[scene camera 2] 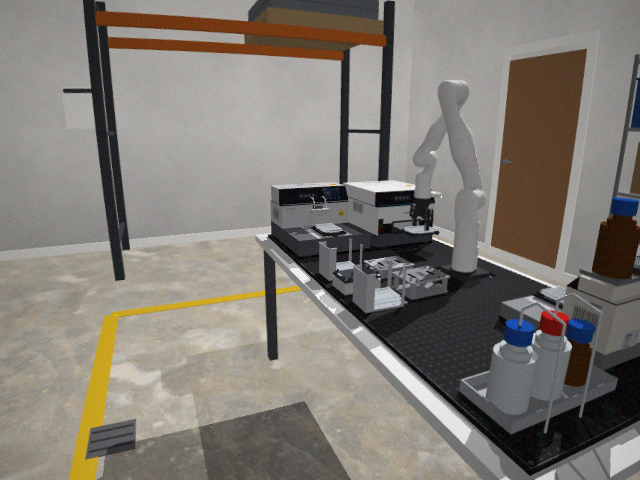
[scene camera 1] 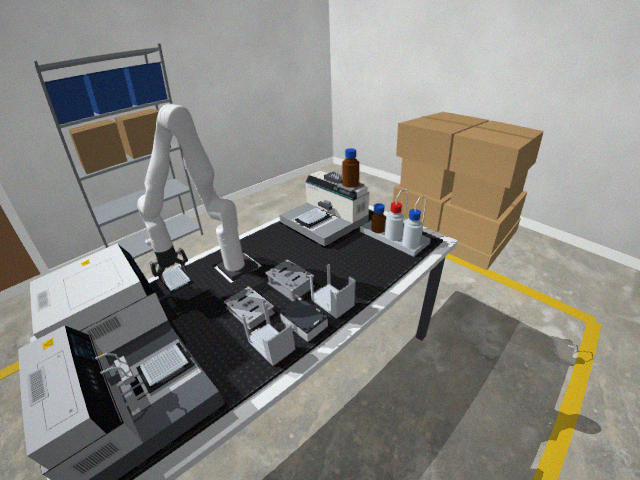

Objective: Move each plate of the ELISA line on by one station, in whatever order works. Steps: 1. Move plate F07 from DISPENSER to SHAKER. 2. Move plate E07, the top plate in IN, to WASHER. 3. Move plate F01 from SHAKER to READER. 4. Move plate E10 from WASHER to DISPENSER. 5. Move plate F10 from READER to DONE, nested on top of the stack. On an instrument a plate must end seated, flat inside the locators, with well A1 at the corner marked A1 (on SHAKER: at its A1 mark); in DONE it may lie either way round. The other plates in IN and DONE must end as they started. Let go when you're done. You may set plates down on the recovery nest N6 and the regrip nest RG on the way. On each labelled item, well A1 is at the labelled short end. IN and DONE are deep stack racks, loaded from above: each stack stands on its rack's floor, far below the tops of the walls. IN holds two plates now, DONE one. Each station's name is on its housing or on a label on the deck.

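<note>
I can see a dark-topped shaker (scene camera 1: 299, 312), and with it in the same picture there is a dispenser deck (scene camera 1: 339, 227).
</note>
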